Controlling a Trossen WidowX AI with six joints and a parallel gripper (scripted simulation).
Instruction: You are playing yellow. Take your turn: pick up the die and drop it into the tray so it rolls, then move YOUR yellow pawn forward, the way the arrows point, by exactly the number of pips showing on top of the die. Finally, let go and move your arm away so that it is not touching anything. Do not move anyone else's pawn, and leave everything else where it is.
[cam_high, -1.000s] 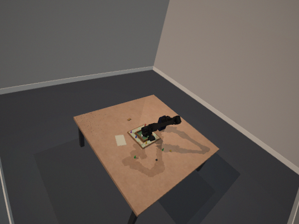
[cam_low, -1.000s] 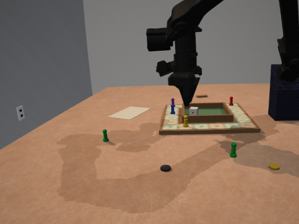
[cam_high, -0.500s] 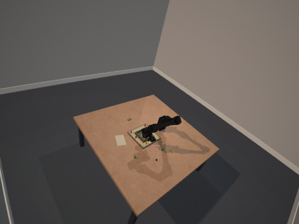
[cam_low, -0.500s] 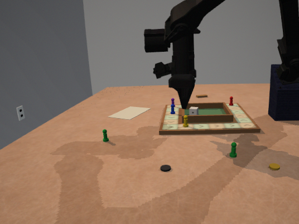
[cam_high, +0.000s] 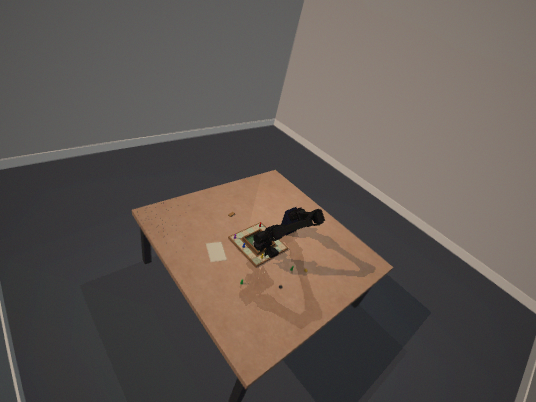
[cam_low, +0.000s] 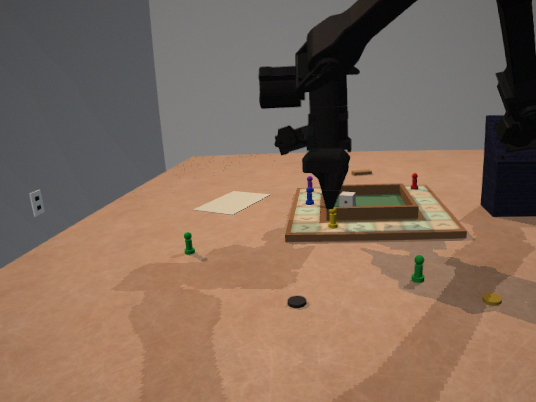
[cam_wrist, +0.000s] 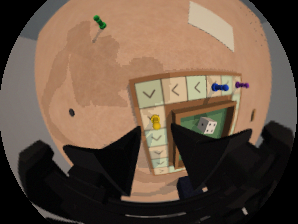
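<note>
Right now my gripper tip is 2 cm above the yellow pawn. Also, from my gripper tip: white die 10 cm to the right, 4 cm behind, 2 cm below; then blue pawn 13 cm to the right, 3 cm ahead, 2 cm below; then green tray 11 cm to the right, 8 cm behind, 4 cm below.
</note>
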